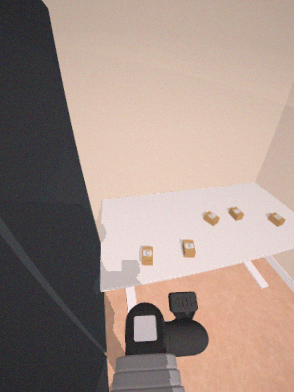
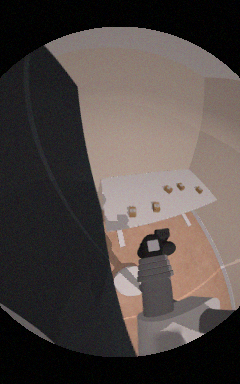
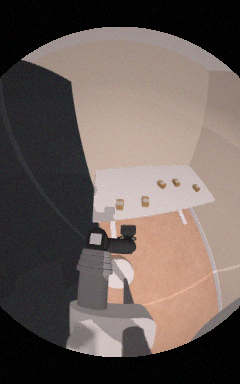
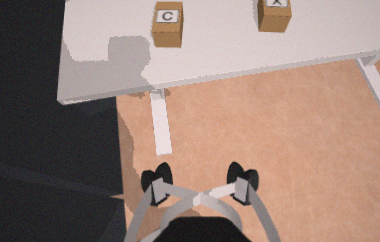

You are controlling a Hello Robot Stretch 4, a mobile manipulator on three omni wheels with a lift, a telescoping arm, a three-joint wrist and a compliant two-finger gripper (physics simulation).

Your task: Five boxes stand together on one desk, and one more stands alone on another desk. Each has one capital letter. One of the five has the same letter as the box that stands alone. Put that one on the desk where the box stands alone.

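Seen in the pictures: gripper, fingertip midpoint: (image 1: pixel 169 319) (image 4: pixel 199 175); robot's base at its link origin: (image 2: pixel 130 280) (image 3: pixel 117 272).
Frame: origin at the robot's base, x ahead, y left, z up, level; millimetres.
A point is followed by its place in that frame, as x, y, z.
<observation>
A white desk (image 1: pixel 160 220) @[951, -138, 693] (image 2: pixel 116 192) @[935, 115, 693] (image 3: pixel 107 182) @[967, 127, 693] (image 4: pixel 210 55) @[573, -122, 693] bears several brown boxes. The box lettered C (image 1: pixel 147 255) @[631, -28, 742] (image 2: pixel 132 211) @[629, -30, 740] (image 3: pixel 120 204) @[628, -37, 738] (image 4: pixel 168 25) @[617, -32, 743] is at the near left. The box lettered X (image 1: pixel 189 248) @[663, -271, 742] (image 2: pixel 156 207) @[650, -266, 745] (image 3: pixel 145 201) @[657, -271, 746] (image 4: pixel 274 16) @[636, -263, 740] is to its right. Three more boxes, (image 1: pixel 211 218) @[899, -488, 743] (image 1: pixel 236 213) @[937, -694, 744] (image 1: pixel 276 219) @[861, -976, 737], are farther right; their letters are too small to read. My gripper (image 4: pixel 199 175) @[282, -89, 857] is open and empty, over the floor in front of the desk's near edge. The desk with the lone box does not show.
A tall dark partition (image 1: pixel 45 200) @[529, 315, 1210] (image 2: pixel 55 200) (image 3: pixel 40 175) @[365, 284, 1316] (image 4: pixel 50 165) @[356, 285, 563] stands close on the left, up to the desk's left end. A beige wall (image 1: pixel 150 100) @[1336, -82, 1425] is behind the desk, another wall (image 2: pixel 222 165) @[941, -1375, 1105] on the right. White desk legs (image 4: pixel 161 122) @[692, 101, -2] reach the floor below.
</observation>
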